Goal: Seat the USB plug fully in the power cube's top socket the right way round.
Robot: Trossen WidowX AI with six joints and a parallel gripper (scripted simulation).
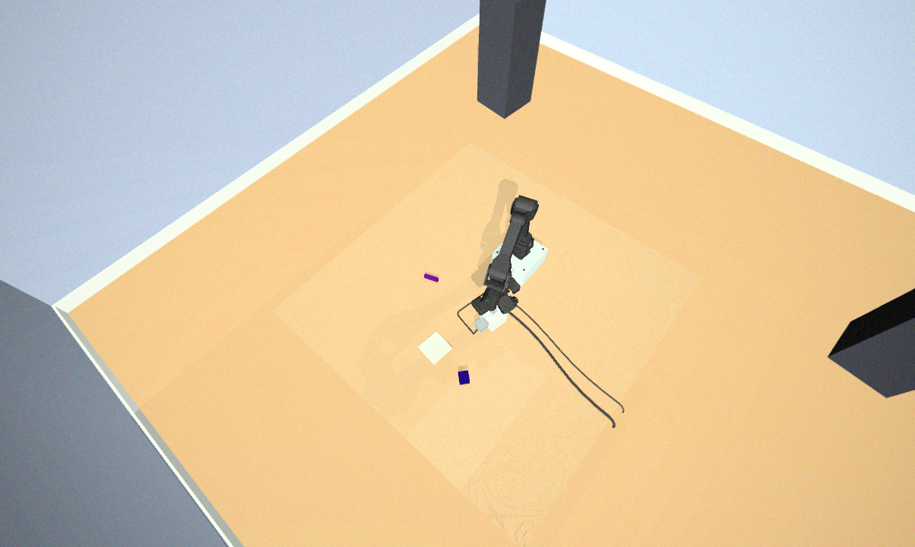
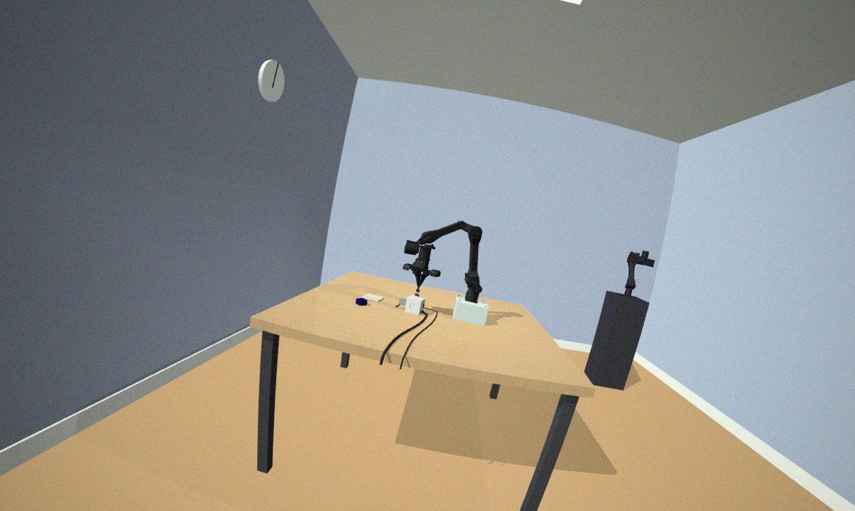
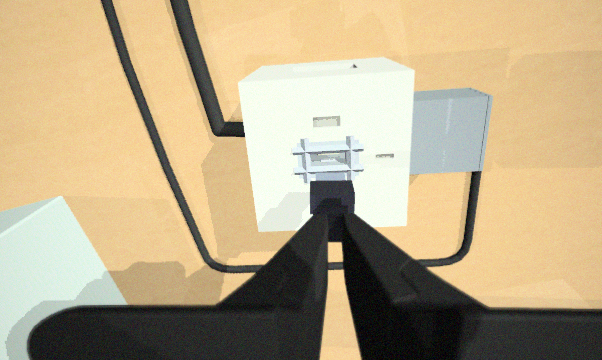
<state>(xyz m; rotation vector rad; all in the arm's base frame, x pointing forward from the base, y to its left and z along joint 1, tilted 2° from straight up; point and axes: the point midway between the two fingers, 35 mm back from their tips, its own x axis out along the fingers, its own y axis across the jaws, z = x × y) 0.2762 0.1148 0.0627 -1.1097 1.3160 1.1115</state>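
My gripper tip is now 20 mm above the USB plug. Also, from my gripper tip: USB socket: 70 mm below; then dark blue block: 260 mm ahead, 100 mm to the left, 120 mm below; then white pad: 250 mm ahead, 70 mm to the right, 130 mm below.
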